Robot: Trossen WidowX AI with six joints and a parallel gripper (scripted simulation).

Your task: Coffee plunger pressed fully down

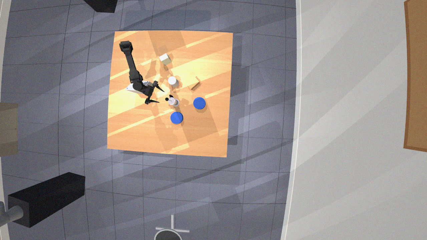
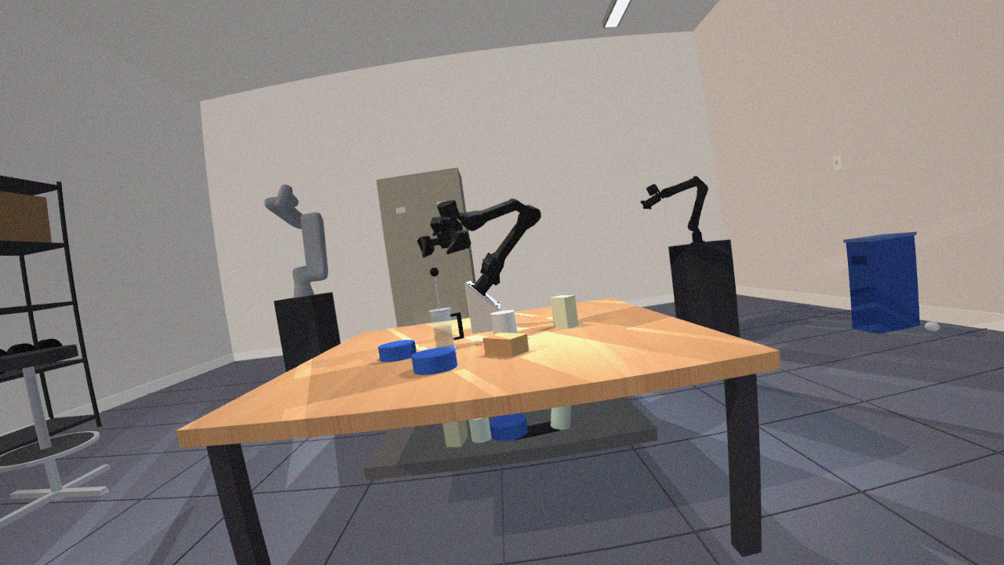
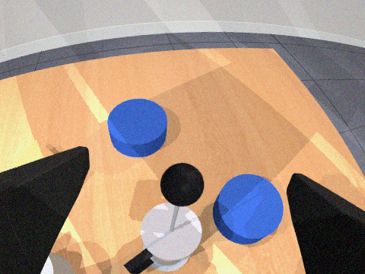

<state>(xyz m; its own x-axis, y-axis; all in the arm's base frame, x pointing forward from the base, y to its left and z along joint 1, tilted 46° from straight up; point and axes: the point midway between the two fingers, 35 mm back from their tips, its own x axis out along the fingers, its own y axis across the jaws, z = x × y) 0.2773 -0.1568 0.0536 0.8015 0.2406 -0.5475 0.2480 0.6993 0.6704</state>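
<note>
Right now my gripper tip is 10 mm short of the coffee press, 10 mm to the right of it and 190 mm above it. Round my gripper tip: white cylinder 20 mm behind, 190 mm to the left, 270 mm below; then tan block 170 mm ahead, 210 mm to the left, 290 mm below.
</note>
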